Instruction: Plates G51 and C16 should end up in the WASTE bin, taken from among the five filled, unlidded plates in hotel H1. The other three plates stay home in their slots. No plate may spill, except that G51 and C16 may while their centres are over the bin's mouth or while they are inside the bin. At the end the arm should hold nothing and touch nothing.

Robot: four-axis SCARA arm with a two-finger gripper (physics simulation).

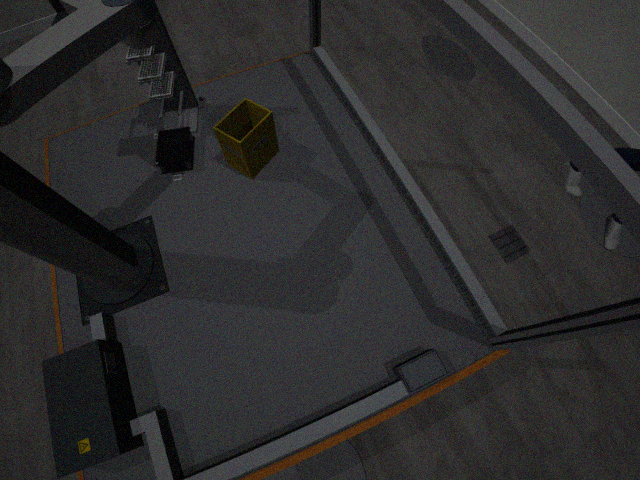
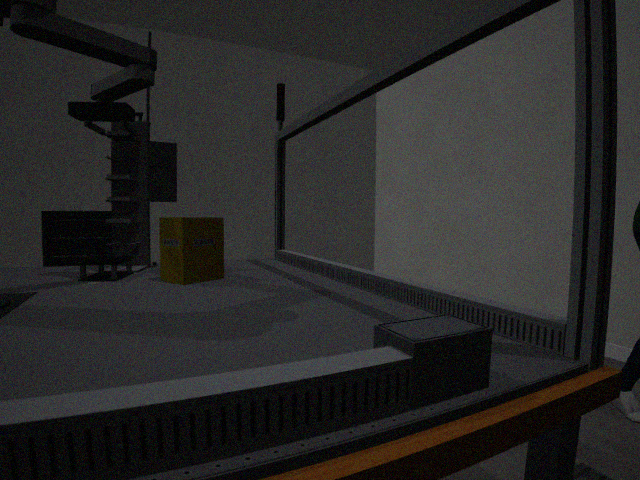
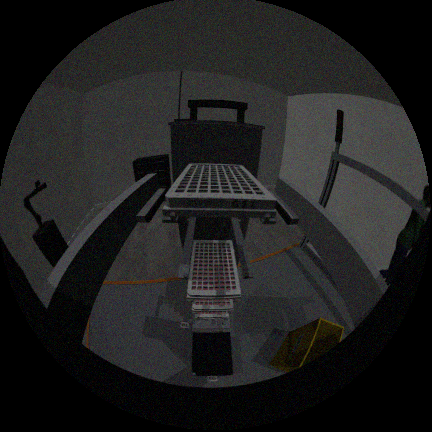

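Pixels of known places: gripper, fingertip midpoint: (image 2: pixel 120 132) (image 3: pixel 218 182); arm's base, link origin: (image 1: pixel 120 268).
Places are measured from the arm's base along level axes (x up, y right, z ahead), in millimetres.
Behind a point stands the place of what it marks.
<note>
Hotel H1 (image 1: pixel 170 56) @(z 415, x 266, y -586 mm) (image 2: pixel 129 170) @(z 365, x 395, y -599 mm) (image 3: pixel 215 145) @(z 363, x 548, y -600 mm) is a dark upright rack. My gripper (image 2: pixel 105 131) (image 3: pixel 217 182) @(z 337, x 521, y -506 mm) is open at its upper part, one finger pad on each side of a white gridded plate (image 3: pixel 217 181) @(z 339, x 520, y -512 mm), with small gaps beside it. That plate's label is too dark to read. Below it, a pair of slot rails shows no plate. Further down, a filled plate (image 3: pixel 214 267) @(z 347, x 363, y -528 mm) with reddish wells and two more plates (image 3: pixel 212 304) @(z 334, x 285, y -487 mm) (image 3: pixel 212 314) @(z 335, x 207, y -483 mm) lie stacked in slots. The yellow WASTE bin (image 1: pixel 258 149) @(z 585, x 117, y -173 mm) (image 2: pixel 191 253) @(z 557, x 105, y -156 mm) (image 3: pixel 295 345) @(z 533, x 136, y -281 mm) stands beside the hotel; its inner bottom is hidden.
A black block (image 1: pixel 175 149) @(z 307, x 73, y -345 mm) (image 3: pixel 212 352) @(z 306, x 73, y -376 mm) stands at the hotel's foot. The arm's column (image 1: pixel 62 227) @(z 62, x 357, y 42 mm) stands at left, with a grey cabinet (image 1: pixel 77 408) @(z -122, x 128, y 406 mm) near it. A low barrier (image 1: pixel 413 196) @(z 1009, x 60, y 178 mm) runs along the right side. A person's feet (image 1: pixel 573 180) show beyond it.
</note>
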